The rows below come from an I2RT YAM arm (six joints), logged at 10 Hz.
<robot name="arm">
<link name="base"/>
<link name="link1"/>
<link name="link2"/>
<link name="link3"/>
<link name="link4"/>
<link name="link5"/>
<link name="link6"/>
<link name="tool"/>
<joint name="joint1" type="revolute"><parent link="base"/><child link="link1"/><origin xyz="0 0 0.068" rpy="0 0 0"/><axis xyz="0 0 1"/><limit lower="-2.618" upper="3.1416"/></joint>
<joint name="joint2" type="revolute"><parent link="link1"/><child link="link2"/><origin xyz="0.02 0.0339 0.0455" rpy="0 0 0"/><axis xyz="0 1 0"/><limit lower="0" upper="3.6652"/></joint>
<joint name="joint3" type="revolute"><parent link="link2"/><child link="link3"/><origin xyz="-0.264 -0.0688 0" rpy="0 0 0"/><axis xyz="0 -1 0"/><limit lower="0" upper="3.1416"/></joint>
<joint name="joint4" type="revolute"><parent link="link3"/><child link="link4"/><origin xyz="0.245 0.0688 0.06" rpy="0 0 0"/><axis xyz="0 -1 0"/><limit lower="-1.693" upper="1.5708"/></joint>
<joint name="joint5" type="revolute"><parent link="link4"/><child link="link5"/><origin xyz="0.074 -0.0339 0.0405" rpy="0 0 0"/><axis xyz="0 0 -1"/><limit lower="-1.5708" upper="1.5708"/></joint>
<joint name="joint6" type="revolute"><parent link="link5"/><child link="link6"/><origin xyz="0.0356 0 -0.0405" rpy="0 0 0"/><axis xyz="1 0 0"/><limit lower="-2.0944" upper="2.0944"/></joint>
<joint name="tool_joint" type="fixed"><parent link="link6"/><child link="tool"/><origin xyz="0 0 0" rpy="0 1.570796 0"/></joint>
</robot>
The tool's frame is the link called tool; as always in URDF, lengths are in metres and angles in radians.
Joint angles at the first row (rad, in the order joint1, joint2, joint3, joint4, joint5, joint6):
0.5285, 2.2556, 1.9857, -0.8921, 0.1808, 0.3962
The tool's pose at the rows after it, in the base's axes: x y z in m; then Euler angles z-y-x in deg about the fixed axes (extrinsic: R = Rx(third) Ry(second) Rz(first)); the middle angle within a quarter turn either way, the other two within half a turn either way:
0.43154 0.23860 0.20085 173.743 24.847 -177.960
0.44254 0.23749 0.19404 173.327 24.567 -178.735
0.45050 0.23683 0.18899 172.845 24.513 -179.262
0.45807 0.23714 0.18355 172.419 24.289 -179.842
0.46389 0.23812 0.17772 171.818 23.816 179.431
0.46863 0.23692 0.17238 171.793 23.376 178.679
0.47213 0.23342 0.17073 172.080 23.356 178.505
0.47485 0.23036 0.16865 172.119 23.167 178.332
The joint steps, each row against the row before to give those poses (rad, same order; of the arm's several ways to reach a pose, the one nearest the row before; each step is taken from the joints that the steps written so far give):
-0.0104, 0.0586, 0.0626, -0.0150, 0.0002, -0.0161
-0.0125, 0.0522, 0.0644, -0.0203, 0.0038, -0.0228
-0.0085, 0.0388, 0.0488, -0.0132, 0.0039, -0.0193
-0.0062, 0.0436, 0.0575, -0.0205, 0.0042, -0.0160
-0.0032, 0.0422, 0.0553, -0.0253, 0.0056, -0.0162
-0.0059, 0.0311, 0.0378, -0.0179, 0.0055, -0.0089
-0.0090, 0.0103, 0.0125, -0.0020, -0.0007, -0.0045
-0.0076, 0.0091, 0.0093, -0.0029, -0.0015, -0.0069

